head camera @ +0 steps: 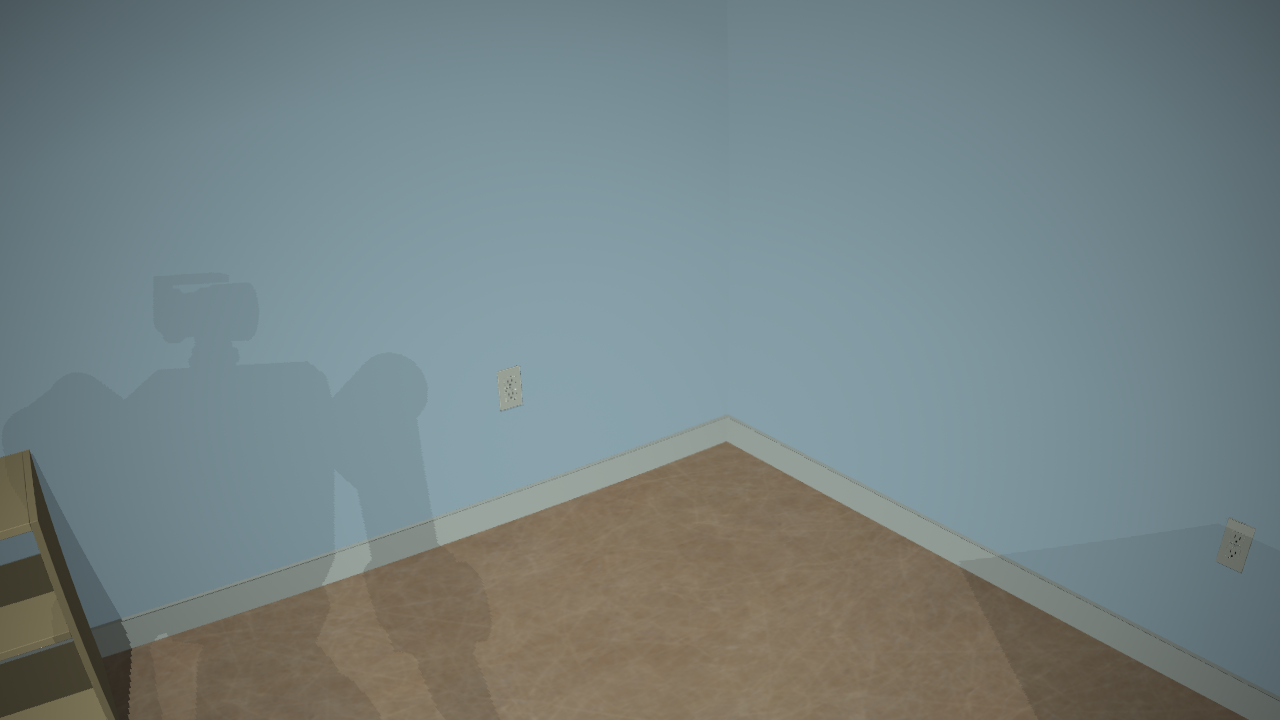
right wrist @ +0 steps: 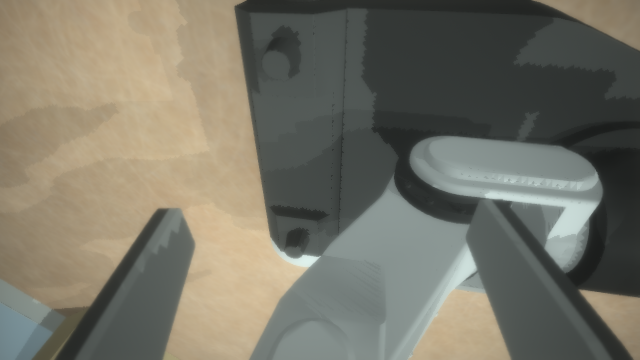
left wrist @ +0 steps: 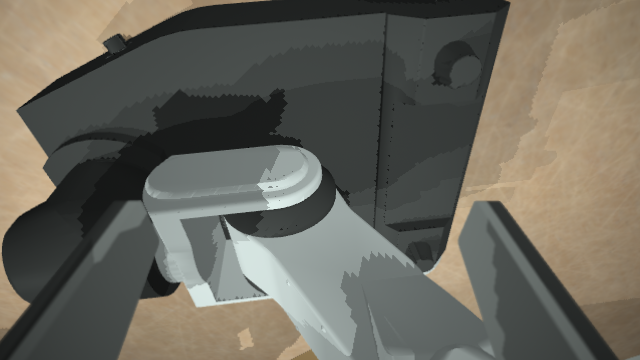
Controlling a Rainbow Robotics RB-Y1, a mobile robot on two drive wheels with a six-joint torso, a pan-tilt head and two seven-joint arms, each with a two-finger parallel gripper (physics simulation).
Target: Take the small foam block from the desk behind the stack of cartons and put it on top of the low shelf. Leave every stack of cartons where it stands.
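Places are measured from the robot's base along level axes (x right, y down, z ahead), in millimetres.
Pixels of known places: left gripper, between the fingertips: (left wrist: 309,220); right gripper, between the fingertips: (right wrist: 329,222).
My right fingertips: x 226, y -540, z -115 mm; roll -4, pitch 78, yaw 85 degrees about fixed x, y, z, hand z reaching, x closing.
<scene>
Behind a point stands the place of what it marks.
The low shelf (head camera: 67,591) {x -1258, y -378, z 1283 mm} shows in part at the lower left edge of the head view, a pale wooden unit with its right end panel and part of its top in view. The foam block, the desk and the stack of cartons do not show in these views. My left gripper (left wrist: 309,220) {x -254, y -534, z -191 mm} is open, with empty space between its fingers, above the robot's own base and the floor. My right gripper (right wrist: 329,222) {x 226, y -540, z -115 mm} is open and empty in the same way on the other side. Neither gripper shows in the head view.
Two blue walls meet at a corner behind the brown floor (head camera: 716,573) {x 155, y -1, z 1978 mm}, with a pale baseboard (head camera: 572,477) {x -240, y -72, z 2378 mm} along them. A wall outlet (head camera: 510,387) {x -383, y -403, z 2282 mm} is on the left wall and another outlet (head camera: 1235,545) {x 1266, y -401, z 1355 mm} on the right wall. The robot's dark base (left wrist: 325,120) {x -89, y -169, z -155 mm} (right wrist: 425,90) {x 125, y -169, z -190 mm} lies below the grippers.
</scene>
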